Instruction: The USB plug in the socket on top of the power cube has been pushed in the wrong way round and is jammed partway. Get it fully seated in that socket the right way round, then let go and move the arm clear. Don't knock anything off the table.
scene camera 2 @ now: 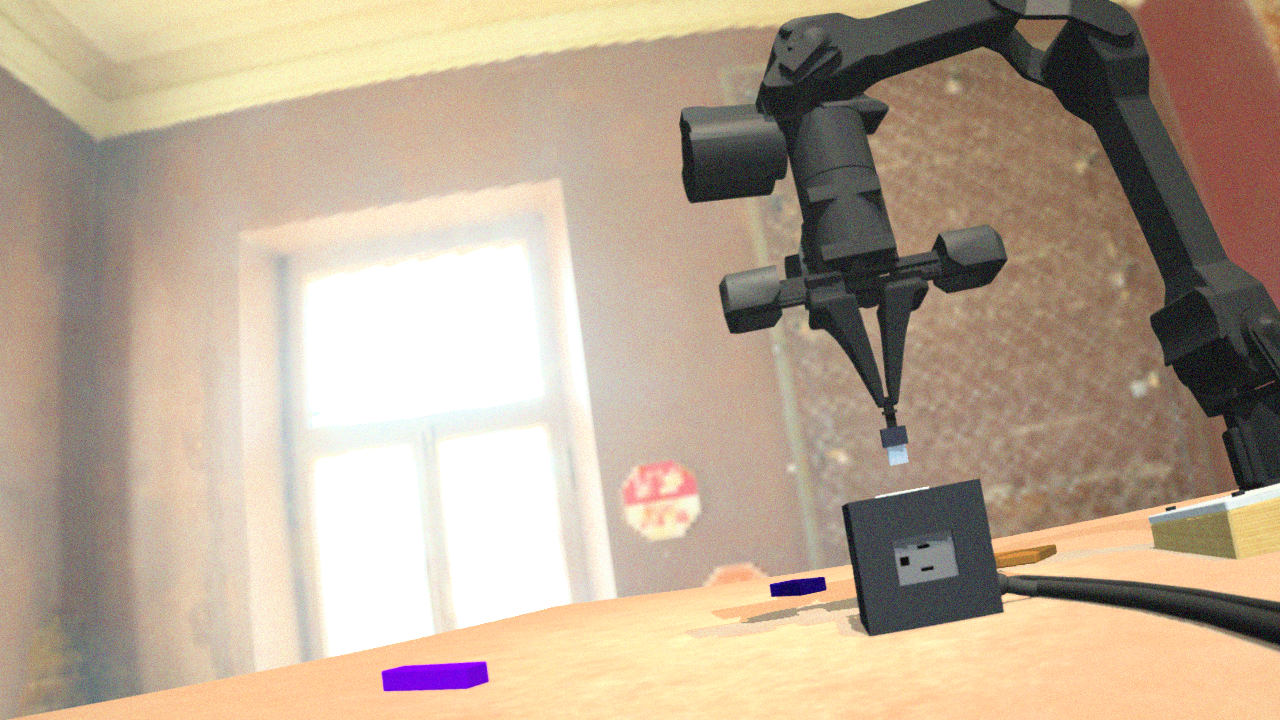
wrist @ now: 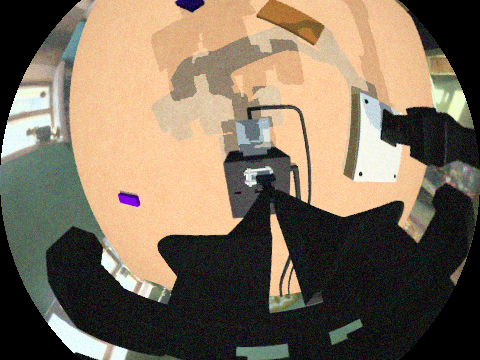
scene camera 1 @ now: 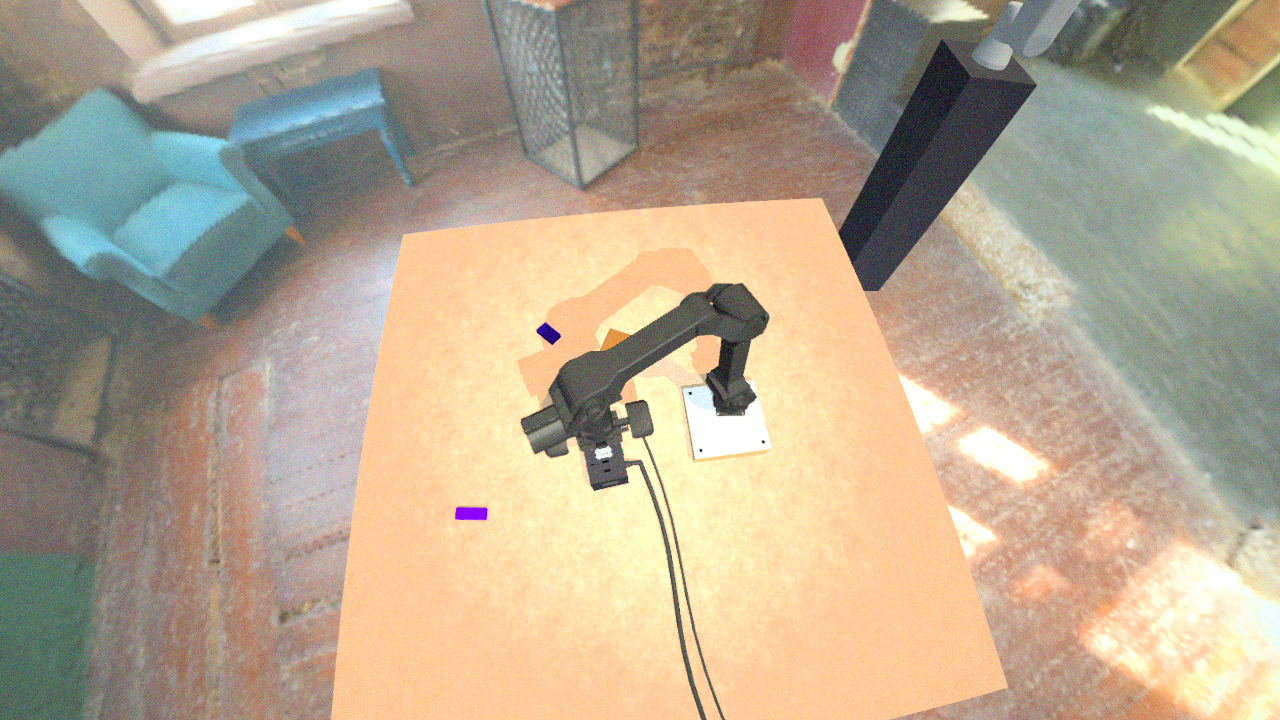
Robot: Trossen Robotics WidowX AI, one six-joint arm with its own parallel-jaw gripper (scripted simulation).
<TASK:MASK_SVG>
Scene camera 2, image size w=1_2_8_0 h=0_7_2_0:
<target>my gripper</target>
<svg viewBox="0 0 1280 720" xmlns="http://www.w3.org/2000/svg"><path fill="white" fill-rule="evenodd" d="M848 166L820 173L808 179L799 187L798 198L804 223L801 225L802 233L799 254L784 257L785 280L779 280L777 268L775 265L725 275L719 284L724 316L729 331L732 334L774 327L783 315L782 308L788 309L804 305L805 311L809 310L810 329L825 329L834 337L854 365L863 384L865 384L874 399L876 406L883 408L885 406L882 382L859 308L867 309L878 305L876 316L881 334L885 381L891 403L894 406L899 402L904 342L911 311L918 310L922 305L922 301L929 290L928 281L933 280L934 286L947 294L972 288L981 288L990 284L997 277L997 274L1003 265L1007 263L1008 259L1002 236L988 224L938 233L931 249L932 251L899 257L878 175L870 168Z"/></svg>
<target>USB plug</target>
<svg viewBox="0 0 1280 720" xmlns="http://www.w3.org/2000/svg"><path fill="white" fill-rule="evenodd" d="M889 396L884 397L885 406L883 407L884 412L882 412L887 421L887 428L880 429L882 448L887 449L889 464L892 466L909 463L906 452L908 435L906 425L897 425L895 413L898 413L898 411L894 410Z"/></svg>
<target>dark blue block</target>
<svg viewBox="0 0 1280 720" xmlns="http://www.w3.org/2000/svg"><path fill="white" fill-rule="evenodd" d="M825 577L799 578L769 584L771 597L789 597L826 591Z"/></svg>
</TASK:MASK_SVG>
